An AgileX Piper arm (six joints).
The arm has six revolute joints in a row. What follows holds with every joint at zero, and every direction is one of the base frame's.
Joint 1 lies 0.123 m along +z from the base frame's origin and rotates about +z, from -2.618 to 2.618 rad.
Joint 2 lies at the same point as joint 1 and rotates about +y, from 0 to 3.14 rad.
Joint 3 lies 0.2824 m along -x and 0.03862 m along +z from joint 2 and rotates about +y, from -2.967 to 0 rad.
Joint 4 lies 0.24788 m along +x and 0.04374 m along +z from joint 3 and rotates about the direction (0.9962, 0, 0.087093), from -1.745 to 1.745 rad.
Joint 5 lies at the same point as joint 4 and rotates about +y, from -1.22 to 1.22 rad.
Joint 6 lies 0.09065 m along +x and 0.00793 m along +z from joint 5 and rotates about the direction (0.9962, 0, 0.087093), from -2.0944 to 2.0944 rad.
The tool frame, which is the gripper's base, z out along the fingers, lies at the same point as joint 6; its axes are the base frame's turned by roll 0, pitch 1.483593 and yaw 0 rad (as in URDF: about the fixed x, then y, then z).
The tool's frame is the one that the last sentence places.
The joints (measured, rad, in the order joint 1, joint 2, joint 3, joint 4, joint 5, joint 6), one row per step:
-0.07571, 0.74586, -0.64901, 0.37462, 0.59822, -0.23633
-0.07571, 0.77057, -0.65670, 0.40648, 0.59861, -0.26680
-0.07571, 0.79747, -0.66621, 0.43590, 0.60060, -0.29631
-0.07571, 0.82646, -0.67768, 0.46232, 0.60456, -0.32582
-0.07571, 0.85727, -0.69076, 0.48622, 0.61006, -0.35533
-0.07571, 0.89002, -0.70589, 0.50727, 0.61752, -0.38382
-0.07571, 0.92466, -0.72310, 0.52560, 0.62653, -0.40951
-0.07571, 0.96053, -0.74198, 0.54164, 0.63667, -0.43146
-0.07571, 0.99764, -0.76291, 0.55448, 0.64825, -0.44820
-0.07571, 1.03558, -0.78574, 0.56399, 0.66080, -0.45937
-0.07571, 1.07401, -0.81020, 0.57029, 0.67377, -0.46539
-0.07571, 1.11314, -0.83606, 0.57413, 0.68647, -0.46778
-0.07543, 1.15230, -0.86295, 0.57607, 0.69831, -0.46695
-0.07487, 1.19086, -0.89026, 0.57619, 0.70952, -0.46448
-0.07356, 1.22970, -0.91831, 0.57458, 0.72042, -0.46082
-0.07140, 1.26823, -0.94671, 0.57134, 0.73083, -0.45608
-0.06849, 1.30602, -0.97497, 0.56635, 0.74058, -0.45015
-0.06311, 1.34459, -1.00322, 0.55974, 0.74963, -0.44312
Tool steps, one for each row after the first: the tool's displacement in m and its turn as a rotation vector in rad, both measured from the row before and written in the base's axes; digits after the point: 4 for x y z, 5 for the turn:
0.0050, 0.0011, -0.0005, 0.00777, 0.01029, 0.01590
0.0055, 0.0010, -0.0005, 0.00654, 0.01194, 0.01582
0.0059, 0.0009, -0.0005, 0.00403, 0.01356, 0.01665
0.0063, 0.0008, -0.0006, 0.00202, 0.01482, 0.01747
0.0067, 0.0007, -0.0006, 0.00059, 0.01636, 0.01811
0.0071, 0.0006, -0.0007, 0.00066, 0.01787, 0.01764
0.0074, 0.0006, -0.0007, 0.00178, 0.01905, 0.01640
0.0078, 0.0005, -0.0007, 0.00304, 0.02067, 0.01453
0.0080, 0.0003, -0.0007, 0.00423, 0.02188, 0.01217
0.0083, 0.0002, -0.0008, 0.00498, 0.02260, 0.00970
0.0086, 0.0000, -0.0009, 0.00517, 0.02281, 0.00764
0.0088, -0.0001, -0.0010, 0.00538, 0.02215, 0.00566
0.0088, -0.0001, -0.0011, 0.00455, 0.02124, 0.00481
0.0089, 0.0000, -0.0014, 0.00355, 0.02104, 0.00488
0.0090, 0.0001, -0.0016, 0.00247, 0.02046, 0.00501
0.0089, 0.0002, -0.0019, 0.00126, 0.01985, 0.00490
0.0090, 0.0008, -0.0025, 0.00015, 0.02055, 0.00651

